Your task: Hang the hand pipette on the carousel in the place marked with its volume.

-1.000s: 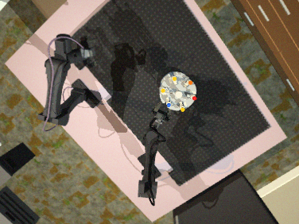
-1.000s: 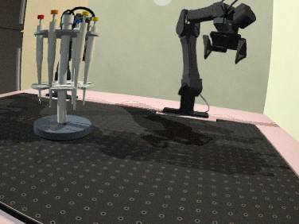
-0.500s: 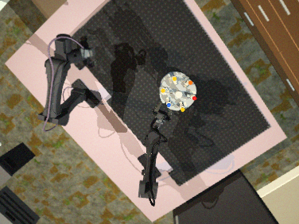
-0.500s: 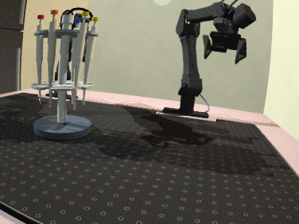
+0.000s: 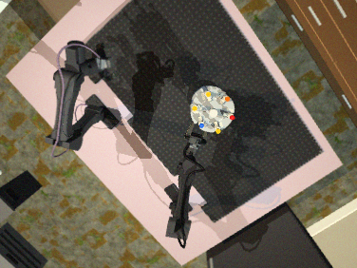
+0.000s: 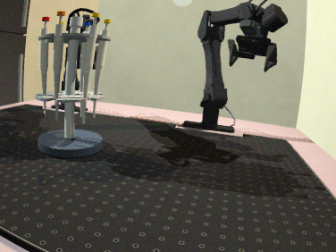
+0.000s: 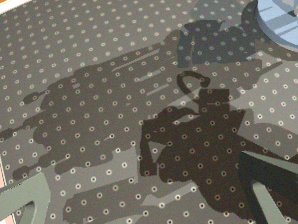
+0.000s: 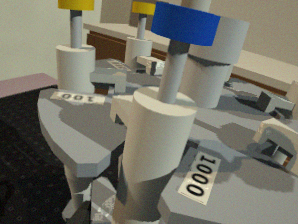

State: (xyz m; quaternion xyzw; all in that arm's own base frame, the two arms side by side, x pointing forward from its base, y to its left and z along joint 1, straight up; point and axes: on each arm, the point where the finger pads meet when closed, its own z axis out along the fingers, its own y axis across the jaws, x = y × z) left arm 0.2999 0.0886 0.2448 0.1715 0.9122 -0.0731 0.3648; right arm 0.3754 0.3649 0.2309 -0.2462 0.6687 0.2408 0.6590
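The pipette lies 2 cm to the left of my right hand, 2 cm below it and 1 cm ahead of it.
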